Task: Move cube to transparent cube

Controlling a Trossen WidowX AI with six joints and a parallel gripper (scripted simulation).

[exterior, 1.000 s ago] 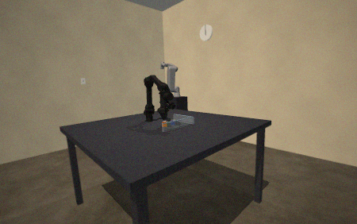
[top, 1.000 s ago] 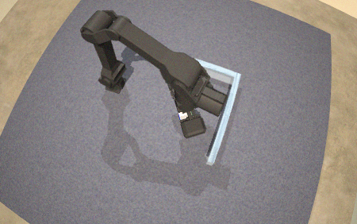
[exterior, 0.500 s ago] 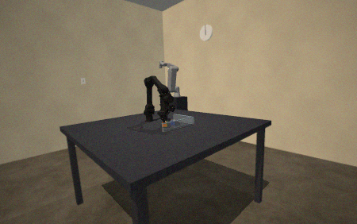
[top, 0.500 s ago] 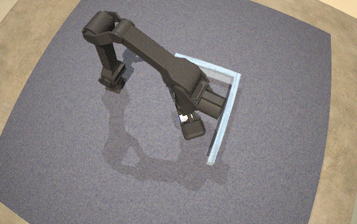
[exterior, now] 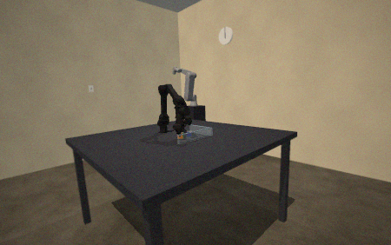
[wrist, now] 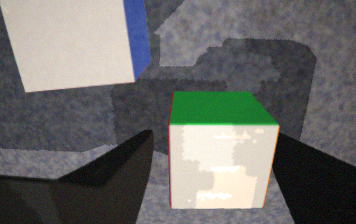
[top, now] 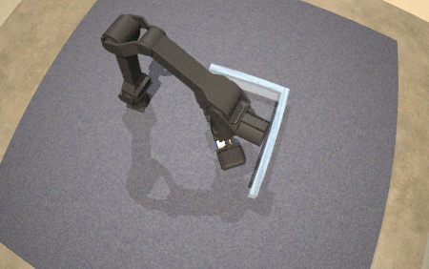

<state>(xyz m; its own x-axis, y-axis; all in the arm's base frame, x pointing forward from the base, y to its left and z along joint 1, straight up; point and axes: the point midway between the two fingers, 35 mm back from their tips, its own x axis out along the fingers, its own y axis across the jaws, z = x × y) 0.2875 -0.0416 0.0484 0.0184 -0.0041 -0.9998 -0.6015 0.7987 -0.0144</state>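
Right now my hand is 70 mm to the right of the transparent cube, 30 mm above it and 10 mm short of it. From my hand the other things lie so: long pale blue bar (120 mm ahead, 40 mm to the left).
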